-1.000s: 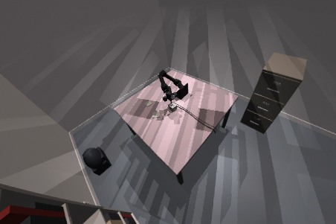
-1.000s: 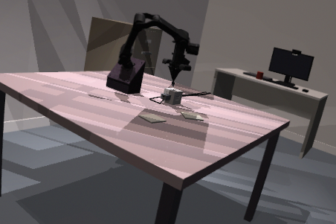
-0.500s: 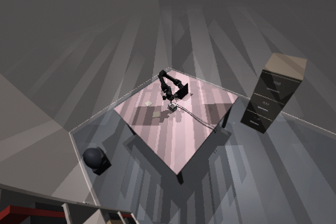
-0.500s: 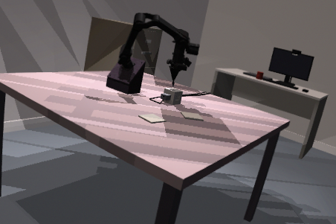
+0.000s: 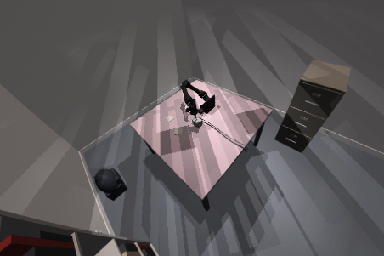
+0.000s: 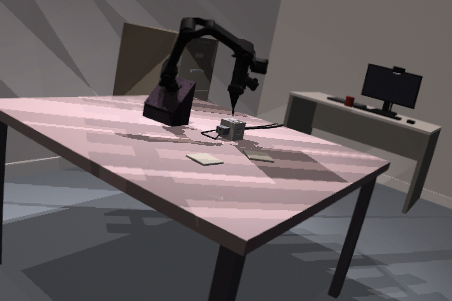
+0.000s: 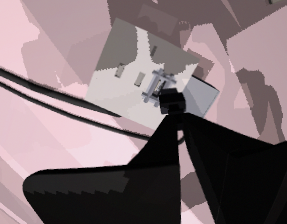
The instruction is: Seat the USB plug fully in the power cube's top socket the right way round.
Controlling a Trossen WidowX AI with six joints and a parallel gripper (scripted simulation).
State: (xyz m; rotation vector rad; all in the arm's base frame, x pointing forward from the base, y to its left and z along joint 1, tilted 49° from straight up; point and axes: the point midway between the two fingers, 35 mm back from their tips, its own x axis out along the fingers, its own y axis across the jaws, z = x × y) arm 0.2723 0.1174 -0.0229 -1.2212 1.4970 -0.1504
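The dark USB plug lies 20 mm below my gripper tip.
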